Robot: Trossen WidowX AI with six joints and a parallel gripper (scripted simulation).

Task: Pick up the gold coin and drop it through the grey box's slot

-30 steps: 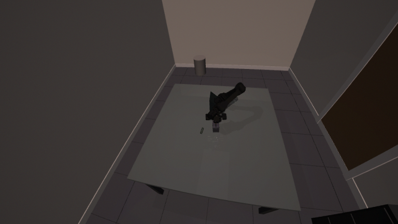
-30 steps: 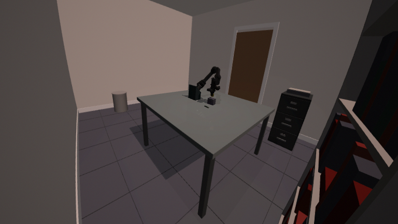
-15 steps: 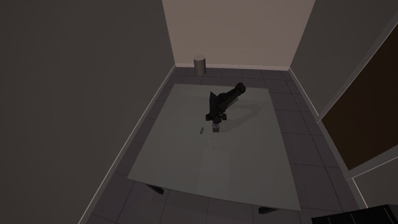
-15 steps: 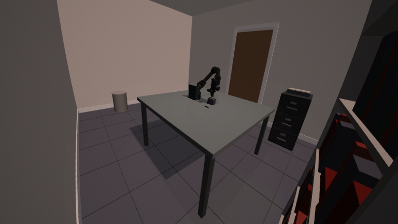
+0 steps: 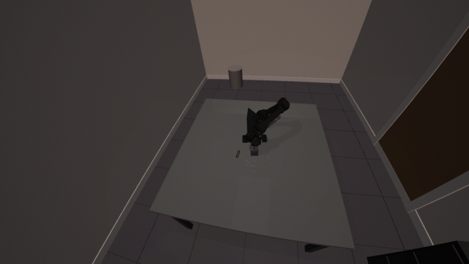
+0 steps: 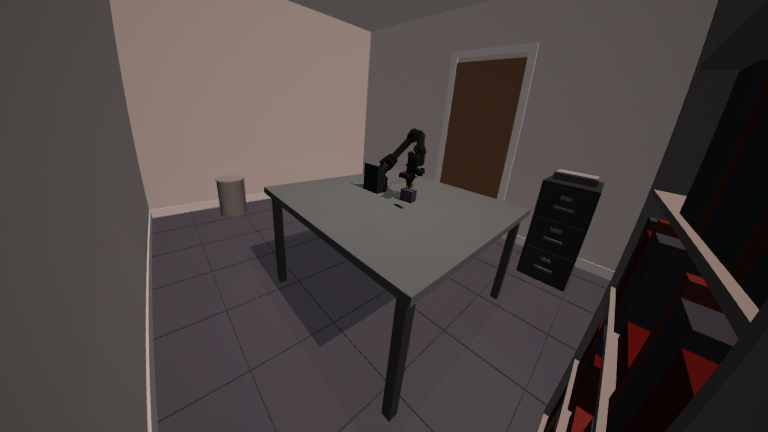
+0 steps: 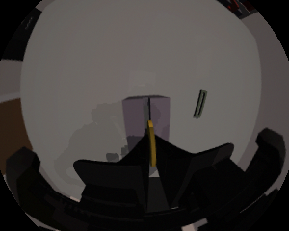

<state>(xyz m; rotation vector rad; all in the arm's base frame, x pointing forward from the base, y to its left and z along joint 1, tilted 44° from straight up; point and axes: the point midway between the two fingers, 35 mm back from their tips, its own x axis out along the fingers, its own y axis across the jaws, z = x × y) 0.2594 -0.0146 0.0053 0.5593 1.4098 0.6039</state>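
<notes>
My gripper tip is now 1 cm below the gold coin.
</notes>
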